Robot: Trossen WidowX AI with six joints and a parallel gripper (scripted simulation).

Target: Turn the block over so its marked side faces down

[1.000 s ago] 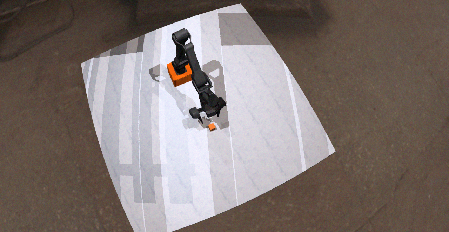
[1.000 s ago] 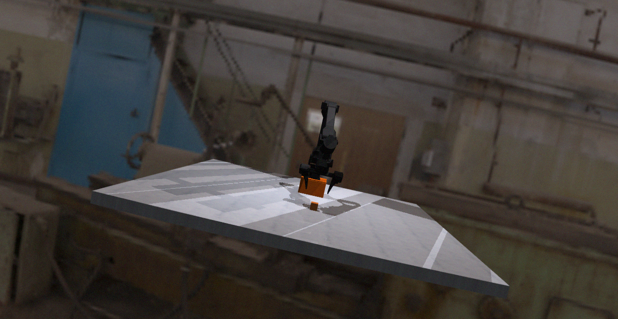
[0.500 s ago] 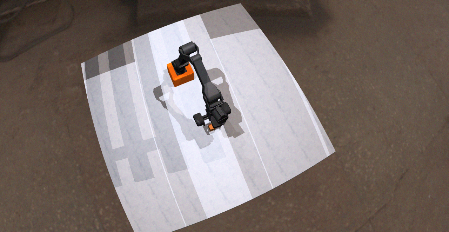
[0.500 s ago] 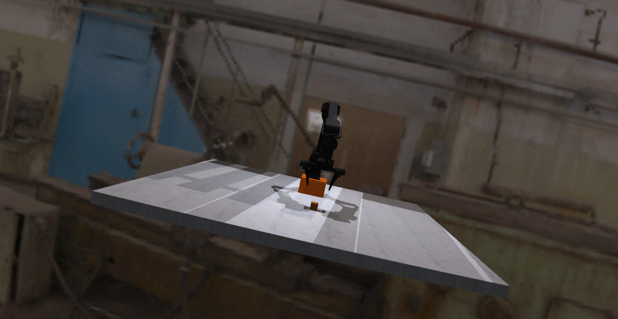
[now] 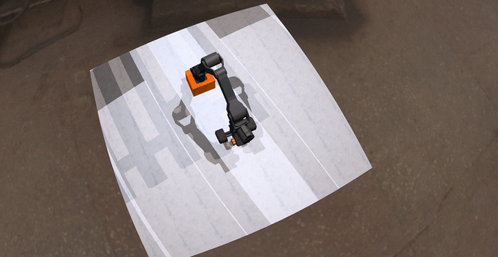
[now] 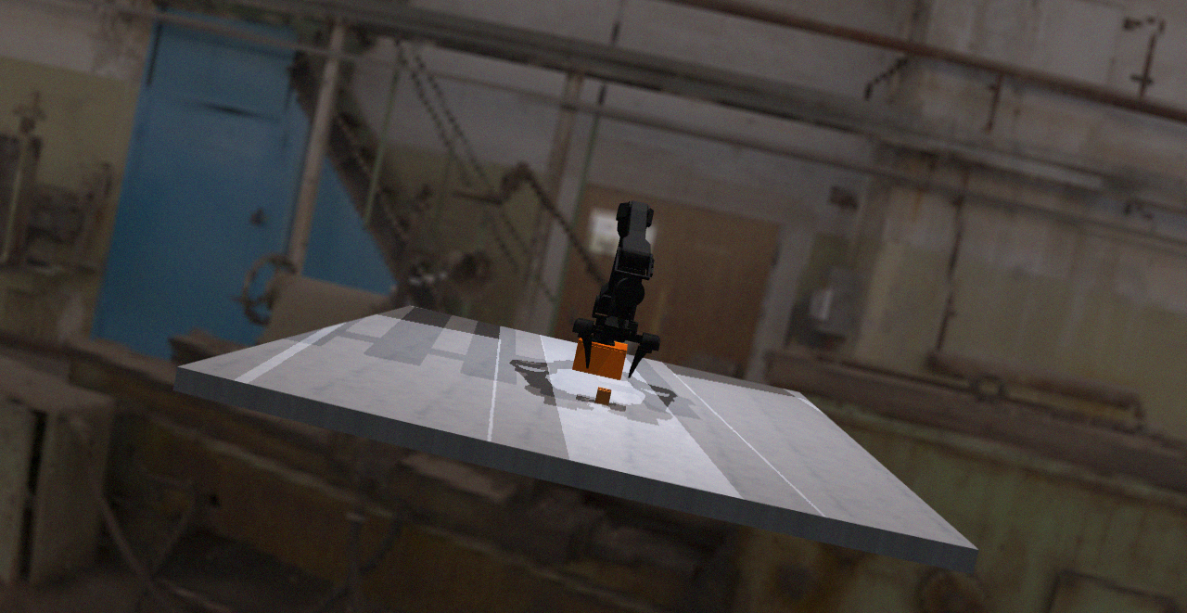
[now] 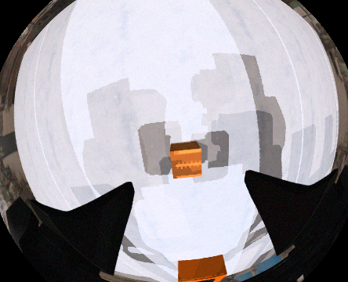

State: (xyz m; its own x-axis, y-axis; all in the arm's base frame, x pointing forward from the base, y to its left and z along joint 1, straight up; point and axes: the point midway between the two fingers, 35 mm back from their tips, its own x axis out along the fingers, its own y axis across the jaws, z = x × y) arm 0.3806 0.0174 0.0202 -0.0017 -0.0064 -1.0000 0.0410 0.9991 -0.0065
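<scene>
The orange block lies 5 cm below my gripper tip and 1 cm behind it.
</scene>
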